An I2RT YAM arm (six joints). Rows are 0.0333 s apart.
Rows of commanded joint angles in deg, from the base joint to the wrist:
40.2 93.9 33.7 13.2 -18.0 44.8
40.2 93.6 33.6 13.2 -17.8 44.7
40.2 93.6 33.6 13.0 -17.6 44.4
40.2 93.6 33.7 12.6 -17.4 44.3
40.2 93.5 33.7 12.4 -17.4 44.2
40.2 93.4 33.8 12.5 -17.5 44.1
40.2 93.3 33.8 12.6 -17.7 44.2
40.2 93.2 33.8 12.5 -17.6 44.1
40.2 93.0 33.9 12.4 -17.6 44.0
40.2 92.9 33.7 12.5 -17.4 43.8
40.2 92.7 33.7 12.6 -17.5 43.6
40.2 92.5 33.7 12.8 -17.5 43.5
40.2 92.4 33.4 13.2 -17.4 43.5
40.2 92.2 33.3 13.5 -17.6 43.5
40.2 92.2 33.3 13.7 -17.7 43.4
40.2 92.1 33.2 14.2 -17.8 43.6
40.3 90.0 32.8 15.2 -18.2 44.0
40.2 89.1 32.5 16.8 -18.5 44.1
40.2 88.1 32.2 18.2 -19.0 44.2
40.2 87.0 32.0 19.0 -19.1 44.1
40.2 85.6 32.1 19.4 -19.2 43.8
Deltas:
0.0 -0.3 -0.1 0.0 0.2 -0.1
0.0 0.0 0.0 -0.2 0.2 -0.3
0.0 0.0 0.1 -0.4 0.2 -0.1
0.0 -0.1 0.0 -0.2 0.0 -0.1
0.0 -0.1 0.1 0.1 -0.1 -0.1
0.0 -0.1 0.0 0.1 -0.2 0.1
0.0 -0.1 0.0 -0.1 0.1 -0.1
0.0 -0.2 0.1 -0.1 0.0 -0.1
0.0 -0.1 -0.2 0.1 0.2 -0.2
0.0 -0.2 0.0 0.1 -0.1 -0.2
0.0 -0.2 0.0 0.2 0.0 -0.1
0.0 -0.1 -0.3 0.4 0.1 0.0
0.0 -0.2 -0.1 0.3 -0.2 0.0
0.0 0.0 0.0 0.2 -0.1 -0.1
0.0 -0.1 -0.1 0.5 -0.1 0.2
0.1 -2.1 -0.4 1.0 -0.4 0.4
-0.1 -0.9 -0.3 1.6 -0.3 0.1
0.0 -1.0 -0.3 1.4 -0.5 0.1
0.0 -1.1 -0.2 0.8 -0.1 -0.1
0.0 -1.4 0.1 0.4 -0.1 -0.3

